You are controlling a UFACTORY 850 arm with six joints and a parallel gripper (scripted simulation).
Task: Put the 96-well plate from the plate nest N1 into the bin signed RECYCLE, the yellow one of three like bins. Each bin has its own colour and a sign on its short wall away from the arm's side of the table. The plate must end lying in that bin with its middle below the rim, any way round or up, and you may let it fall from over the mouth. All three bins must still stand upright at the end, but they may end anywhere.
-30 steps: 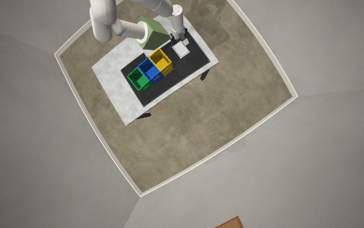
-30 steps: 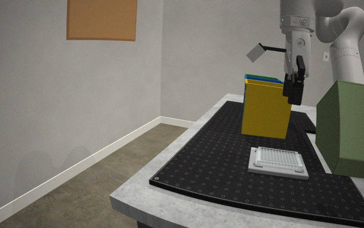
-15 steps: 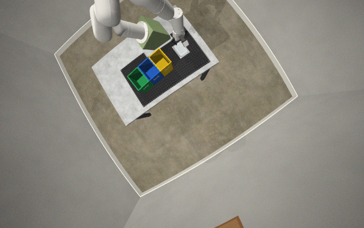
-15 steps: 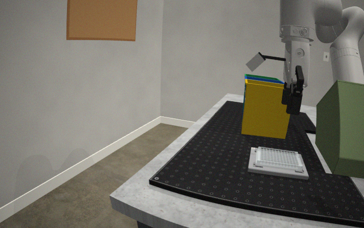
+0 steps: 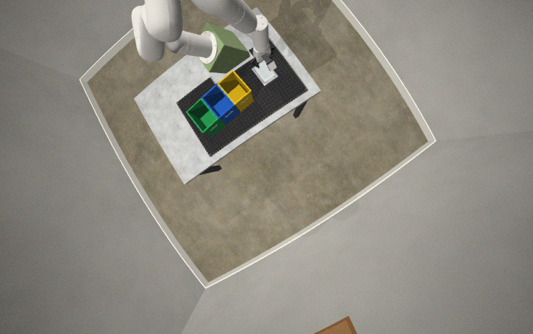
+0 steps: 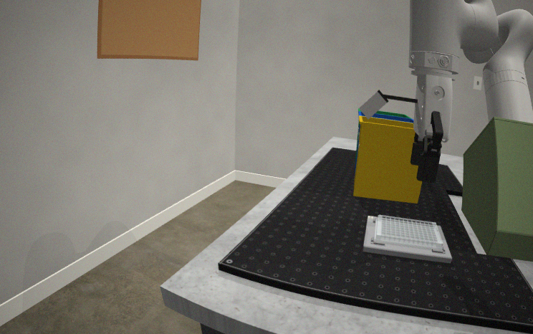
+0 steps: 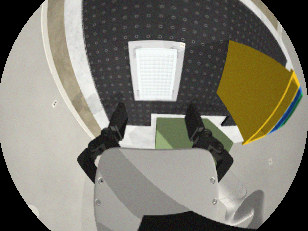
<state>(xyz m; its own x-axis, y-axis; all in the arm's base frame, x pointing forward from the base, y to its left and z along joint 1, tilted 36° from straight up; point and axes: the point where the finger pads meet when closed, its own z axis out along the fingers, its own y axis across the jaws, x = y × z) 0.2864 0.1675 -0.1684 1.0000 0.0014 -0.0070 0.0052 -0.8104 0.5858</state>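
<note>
The 96-well plate lies 12 cm below my hand. The rest, counted from my hand: blue bin: 5 cm ahead, 38 cm to the right, 5 cm below; then grey plate nest: 14 cm below; then yellow bin: 4 cm ahead, 25 cm to the right, 5 cm below.
</note>
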